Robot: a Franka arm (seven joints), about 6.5 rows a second.
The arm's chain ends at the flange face. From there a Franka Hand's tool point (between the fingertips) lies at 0.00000 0.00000 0.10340 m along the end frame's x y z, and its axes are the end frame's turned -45 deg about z.
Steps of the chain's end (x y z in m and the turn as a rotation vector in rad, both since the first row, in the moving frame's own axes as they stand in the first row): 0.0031, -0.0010, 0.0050, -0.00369, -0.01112, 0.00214; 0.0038, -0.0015, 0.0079, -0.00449, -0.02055, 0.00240; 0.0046, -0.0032, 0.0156, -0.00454, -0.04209, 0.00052; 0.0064, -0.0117, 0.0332, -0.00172, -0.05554, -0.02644; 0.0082, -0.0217, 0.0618, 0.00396, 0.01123, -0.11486; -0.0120, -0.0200, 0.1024, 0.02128, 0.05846, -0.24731; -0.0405, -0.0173, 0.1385, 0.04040, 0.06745, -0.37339; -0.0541, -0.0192, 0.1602, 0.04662, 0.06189, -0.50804
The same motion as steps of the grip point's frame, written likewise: 0.0018, 0.0009, 0.0050, 0.00525, -0.01047, 0.00214; 0.0019, 0.0005, 0.0079, 0.01136, -0.01771, 0.00240; 0.0021, -0.0018, 0.0155, 0.02655, -0.03297, 0.00052; 0.0086, -0.0076, 0.0330, 0.03806, -0.04049, -0.02644; 0.0223, -0.0091, 0.0618, -0.00514, 0.01074, -0.11486; 0.0118, -0.0207, 0.1022, -0.02629, 0.05638, -0.24731; -0.0083, -0.0404, 0.1382, -0.01913, 0.07626, -0.37339; -0.0168, -0.0527, 0.1599, -0.01080, 0.07673, -0.50804
